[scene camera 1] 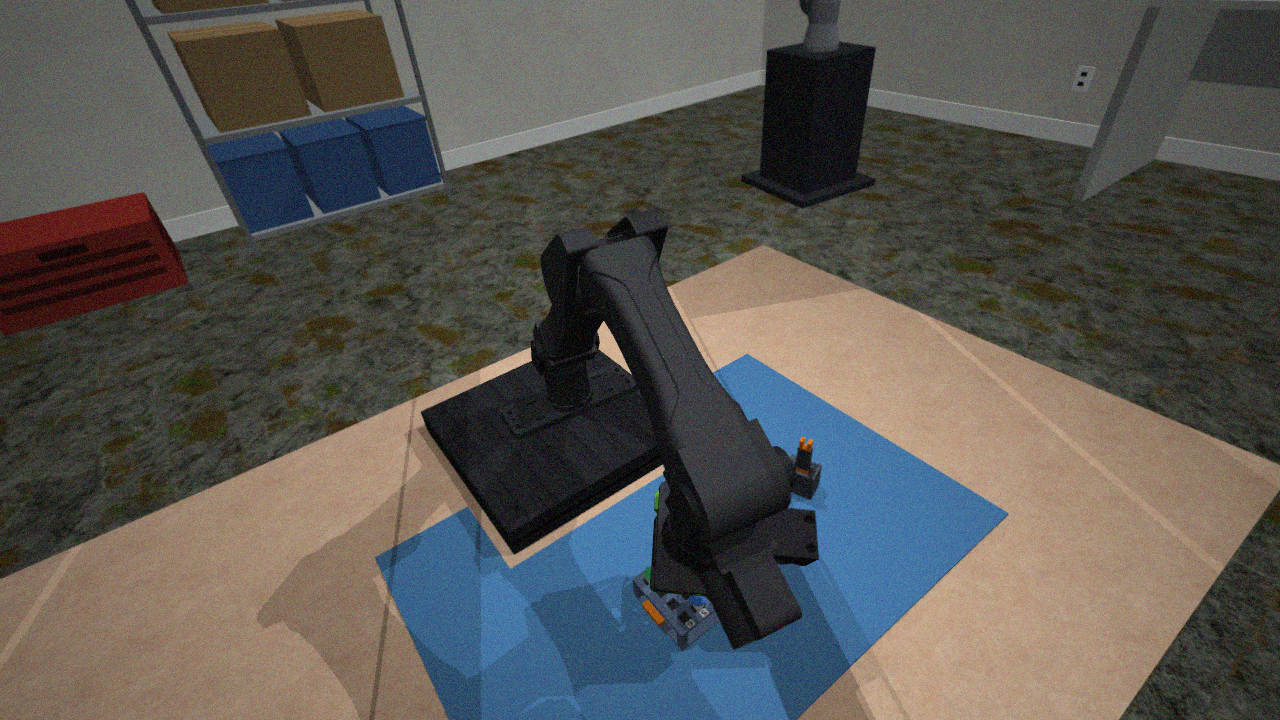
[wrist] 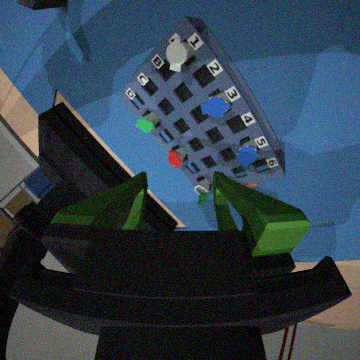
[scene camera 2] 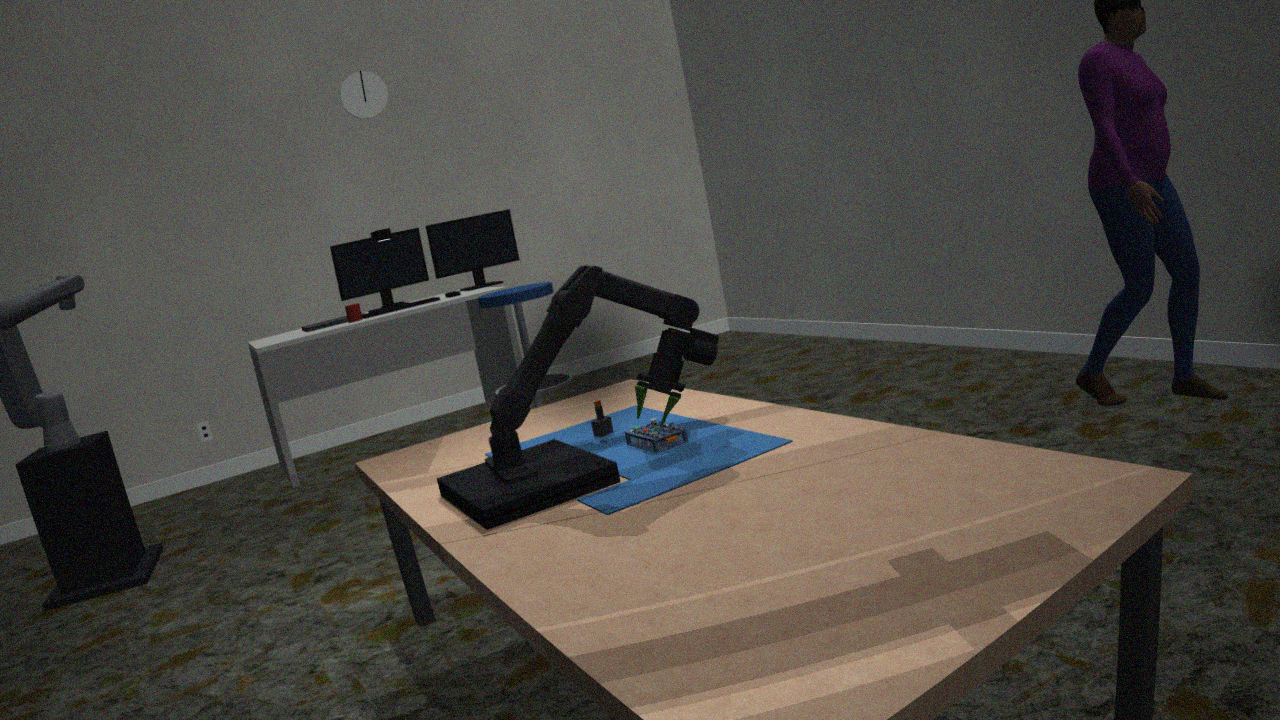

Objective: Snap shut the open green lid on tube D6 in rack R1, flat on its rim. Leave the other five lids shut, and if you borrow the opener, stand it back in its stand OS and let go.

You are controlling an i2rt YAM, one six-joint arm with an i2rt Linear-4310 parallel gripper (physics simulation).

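Frame: origin at the arm's base, x ahead, y left, z up, level; centimetres.
Where they show: gripper, fingertip midpoint: (wrist: 179,177) (scene camera 2: 649,422); arm's base at its link origin: (scene camera 1: 570,401) (wrist: 72,187) (scene camera 2: 510,468).
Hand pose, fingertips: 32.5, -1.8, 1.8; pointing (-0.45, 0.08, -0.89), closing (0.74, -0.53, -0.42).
Each offset is from my fingertips to the top centre of the thing, as dx, dy, dz. "spot": to the spot under its first point. Level surfaces: height alone.
Rack R1 @(+1.8, +1.7, +0.0) (wrist: 173,116) (scene camera 2: 656,437) (scene camera 1: 684,629) stands on the blue mat. At its D6 corner in the wrist view, a tube with a pale rim @(spot: -0.8, -3.4, -2.2) (wrist: 201,189) has its green lid @(+0.0, -3.4, -0.3) (wrist: 202,199) hanging open to the outside. Five lids look shut: white @(+3.9, +7.2, -1.6) (wrist: 177,52), blue @(+4.4, +3.4, -1.6) (wrist: 216,107), another blue @(+4.9, -0.5, -1.6) (wrist: 247,156), green @(-1.5, +4.6, -1.6) (wrist: 145,124) and red @(-1.0, +0.8, -1.6) (wrist: 174,159). My gripper (wrist: 179,177) (scene camera 2: 651,420) is partly open, with nothing between its green fingers, above the rack's D6 end. The opener @(-3.7, +21.8, +2.7) (scene camera 1: 804,454) (scene camera 2: 597,410) stands upright in its stand OS @(-3.7, +21.8, -1.8) (scene camera 1: 806,483) (scene camera 2: 601,427).
The blue mat @(dz -5.8) (scene camera 1: 895,501) (scene camera 2: 742,447) lies on the wooden table @(dz -6.1) (scene camera 1: 1029,501) (scene camera 2: 805,537). The arm's black base plate (scene camera 1: 537,465) (scene camera 2: 537,483) (wrist: 90,155) is beside the mat. An orange strip @(spot: +2.7, -4.8, -3.5) (scene camera 1: 652,613) is on one side of the rack. A person (scene camera 2: 1129,179) stands beyond the table.
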